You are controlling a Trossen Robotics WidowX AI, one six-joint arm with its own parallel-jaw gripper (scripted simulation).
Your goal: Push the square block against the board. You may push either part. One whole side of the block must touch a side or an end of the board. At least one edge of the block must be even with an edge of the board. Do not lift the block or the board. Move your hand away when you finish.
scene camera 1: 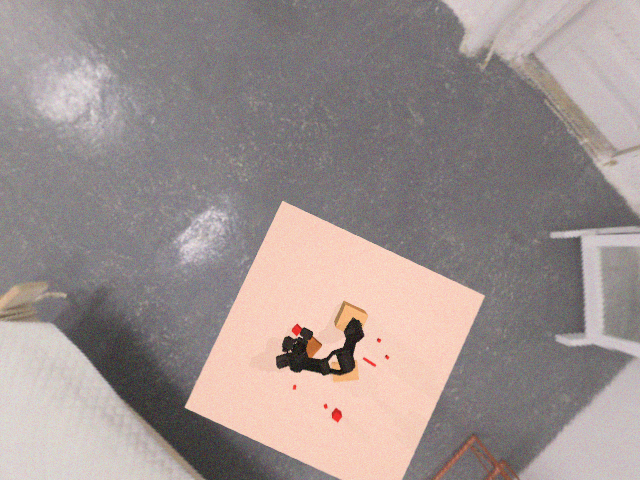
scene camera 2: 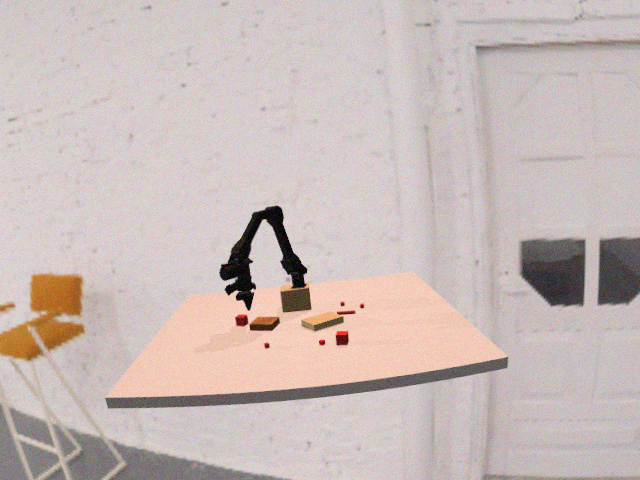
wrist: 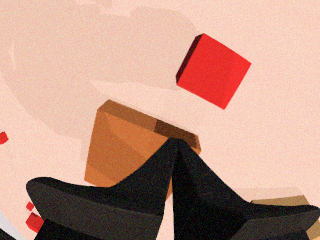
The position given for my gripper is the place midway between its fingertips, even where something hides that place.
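My gripper [wrist: 174, 144], shut, holding nothing. Square block [wrist: 122, 140]. Red cube [wrist: 210, 70].
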